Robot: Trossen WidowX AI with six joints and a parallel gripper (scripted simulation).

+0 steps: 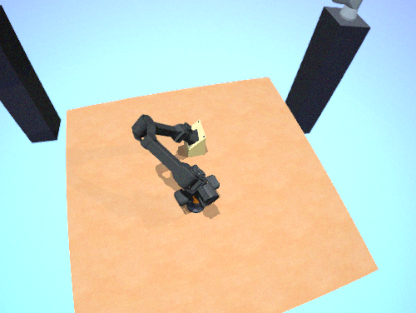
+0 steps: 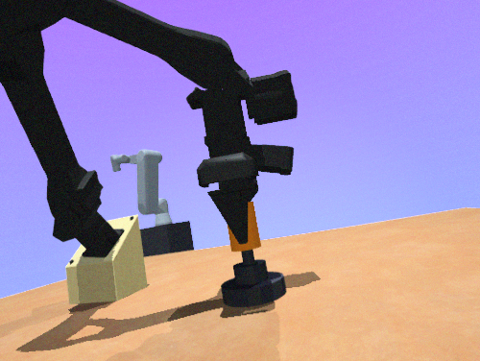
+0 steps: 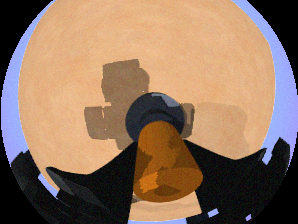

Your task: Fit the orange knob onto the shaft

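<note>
My gripper tip is 20 mm below the orange knob. Round my gripper tip: dark round pedestal (40 mm below).
</note>
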